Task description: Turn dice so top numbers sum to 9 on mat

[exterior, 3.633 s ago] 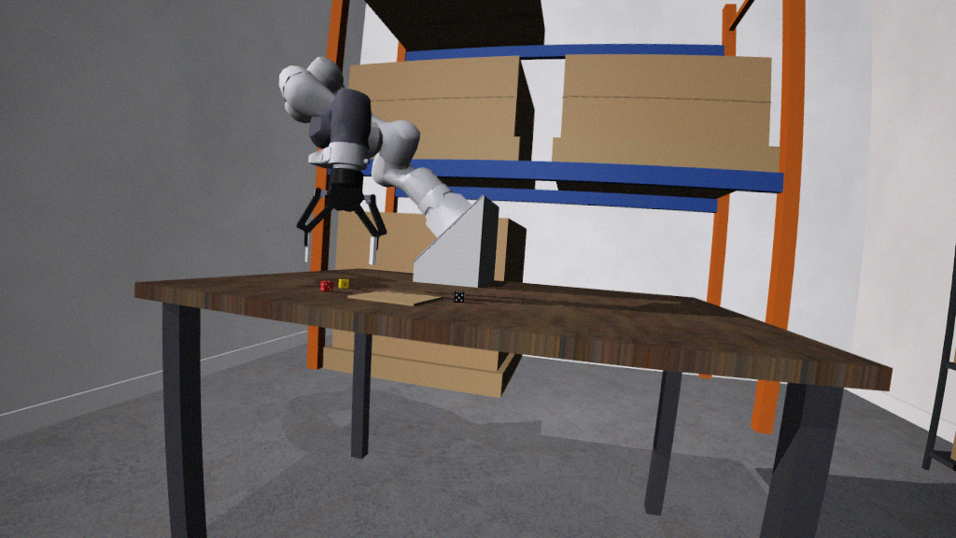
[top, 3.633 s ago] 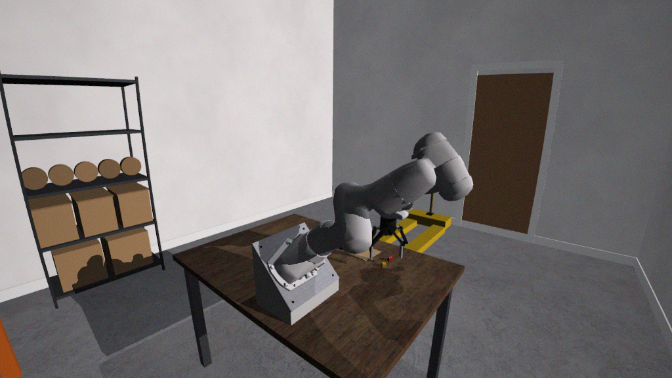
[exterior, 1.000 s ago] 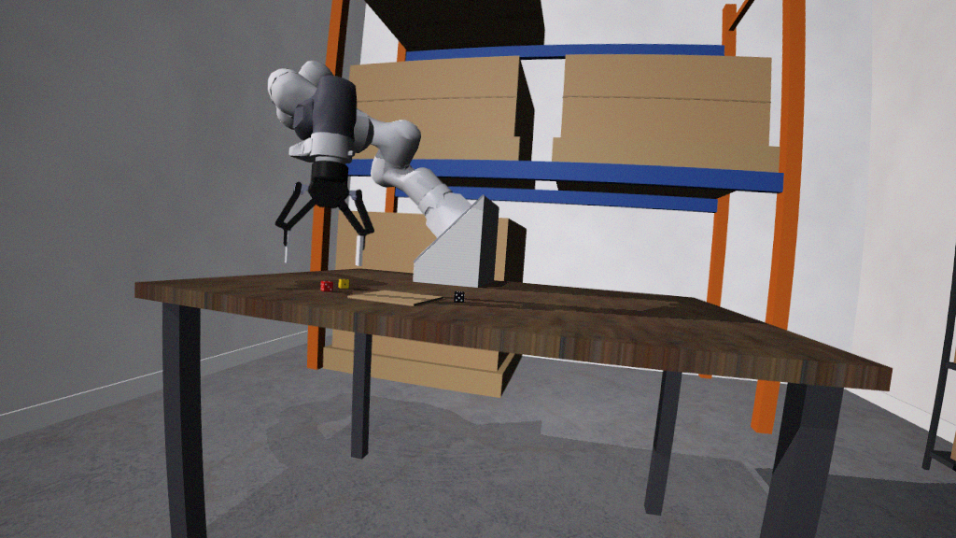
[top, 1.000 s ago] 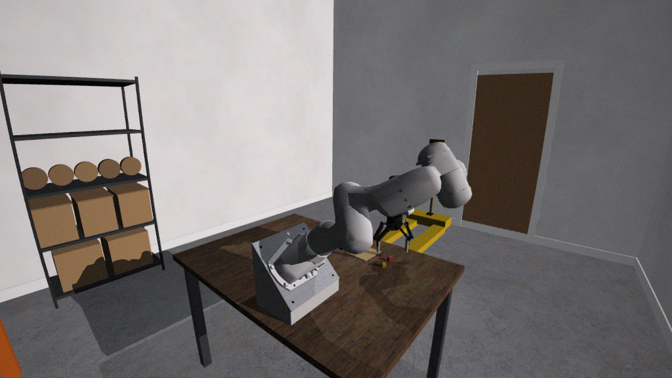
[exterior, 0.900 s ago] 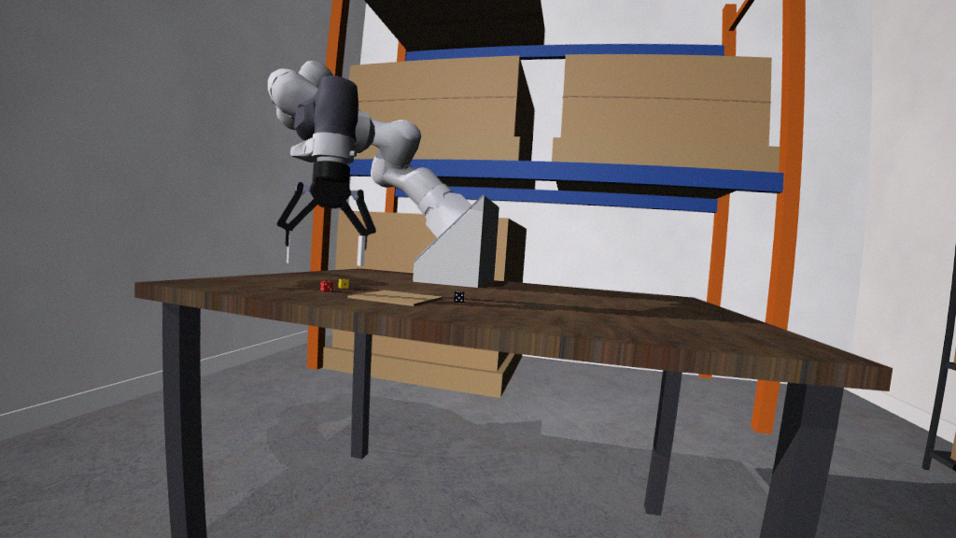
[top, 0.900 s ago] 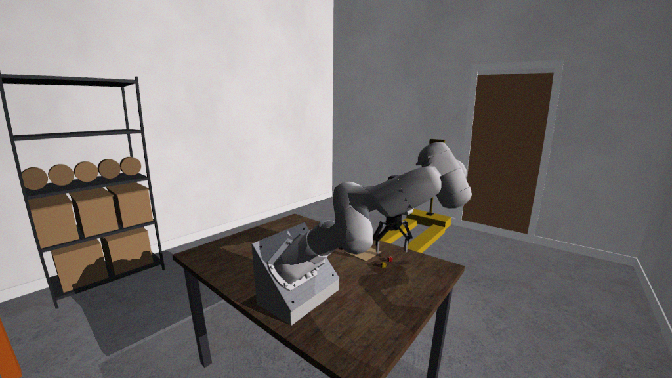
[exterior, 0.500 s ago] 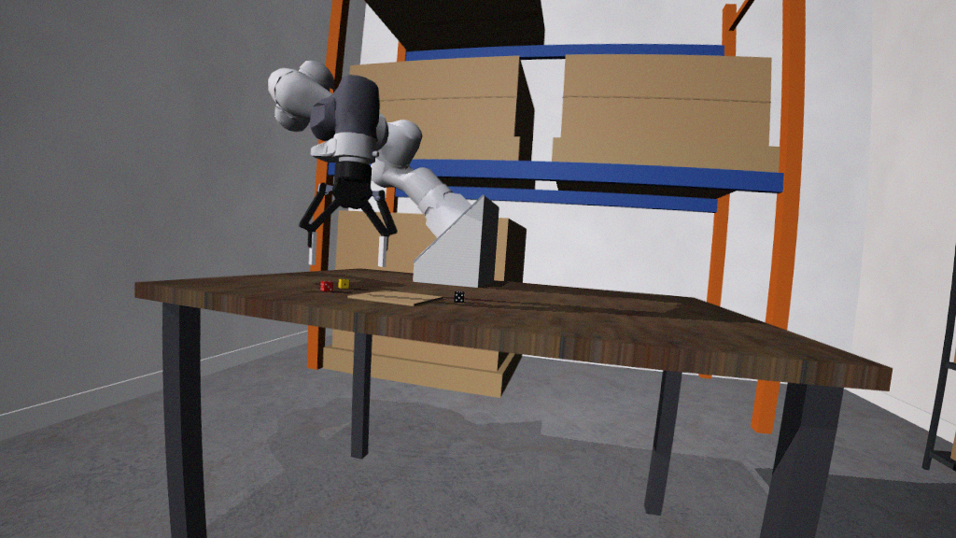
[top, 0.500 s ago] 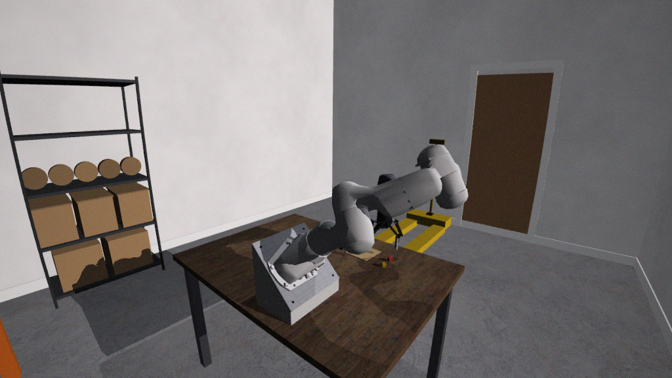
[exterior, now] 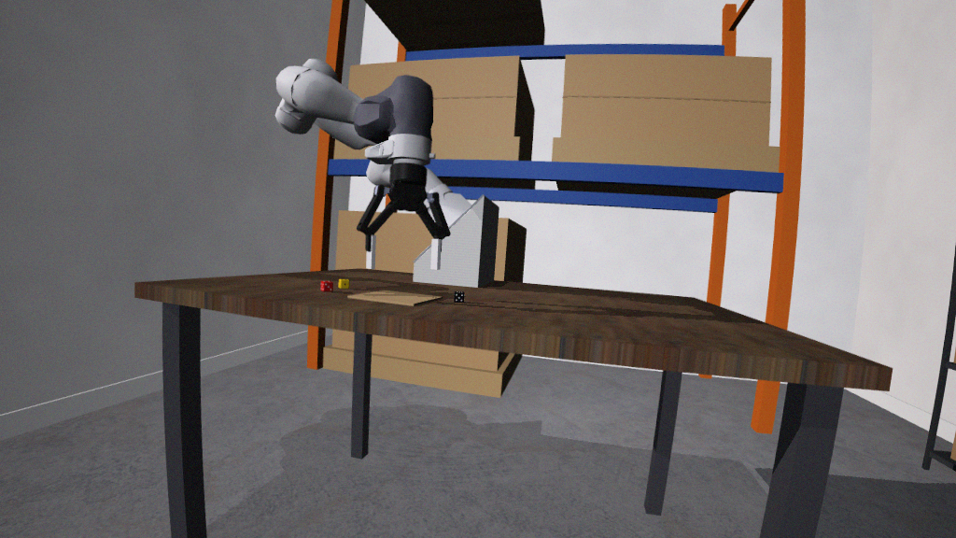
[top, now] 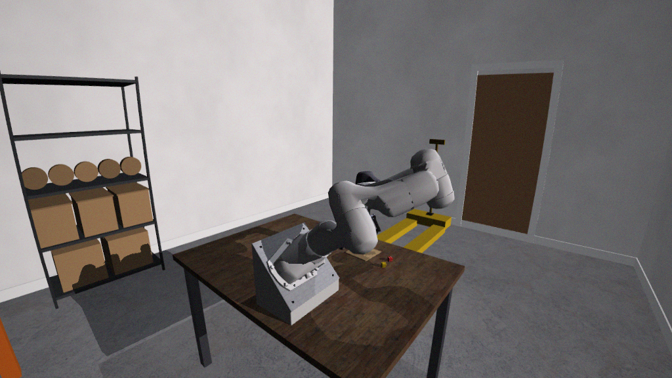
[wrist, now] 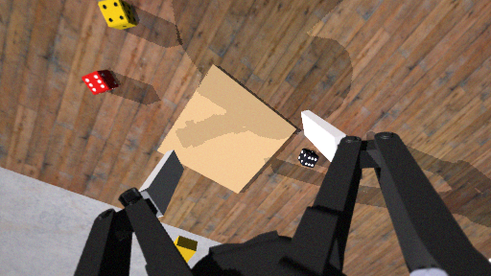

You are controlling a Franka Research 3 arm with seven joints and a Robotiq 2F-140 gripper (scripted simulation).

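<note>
The black die is 120 mm to the left of my hand and 60 mm below it. From my hand the other things lie so: yellow die (160 mm to the right, 60 mm below, 60 mm behind); then red die (160 mm to the right, 60 mm below, 10 mm ahead); then tan mat (70 mm below, 30 mm ahead).
</note>
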